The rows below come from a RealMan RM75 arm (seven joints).
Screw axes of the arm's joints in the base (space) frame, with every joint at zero. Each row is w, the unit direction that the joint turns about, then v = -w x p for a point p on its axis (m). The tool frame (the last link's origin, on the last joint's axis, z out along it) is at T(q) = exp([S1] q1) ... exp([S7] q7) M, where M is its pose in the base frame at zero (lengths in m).
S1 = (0, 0, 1, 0, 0, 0)
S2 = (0, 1, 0, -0.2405, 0, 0)
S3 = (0, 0, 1, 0, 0, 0)
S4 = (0, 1, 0, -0.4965, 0, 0)
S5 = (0, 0, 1, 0, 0, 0)
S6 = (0, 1, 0, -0.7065, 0, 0)
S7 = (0, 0, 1, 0, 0, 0)
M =
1 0 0 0
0 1 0 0
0 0 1 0.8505
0 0 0 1
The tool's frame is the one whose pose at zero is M.
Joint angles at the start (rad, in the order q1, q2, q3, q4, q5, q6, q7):
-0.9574, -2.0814, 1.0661, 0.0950, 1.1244, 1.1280, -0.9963
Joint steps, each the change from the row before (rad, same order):
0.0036, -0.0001, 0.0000, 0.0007, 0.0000, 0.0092, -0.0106
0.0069, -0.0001, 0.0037, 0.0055, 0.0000, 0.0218, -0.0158
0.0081, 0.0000, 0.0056, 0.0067, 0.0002, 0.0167, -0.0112
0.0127, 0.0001, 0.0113, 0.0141, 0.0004, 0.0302, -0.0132
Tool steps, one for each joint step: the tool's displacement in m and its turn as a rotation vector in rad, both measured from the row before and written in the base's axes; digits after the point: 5 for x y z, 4 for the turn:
-0.00035, -0.00125, 0.00033, -0.0084, -0.0111, 0.0028
0.00051, -0.00258, 0.00101, -0.0140, -0.0188, -0.0056
-0.00037, -0.00234, 0.00086, -0.0102, -0.0119, -0.0054
0.00046, -0.00392, 0.00173, -0.0140, -0.0169, -0.0183

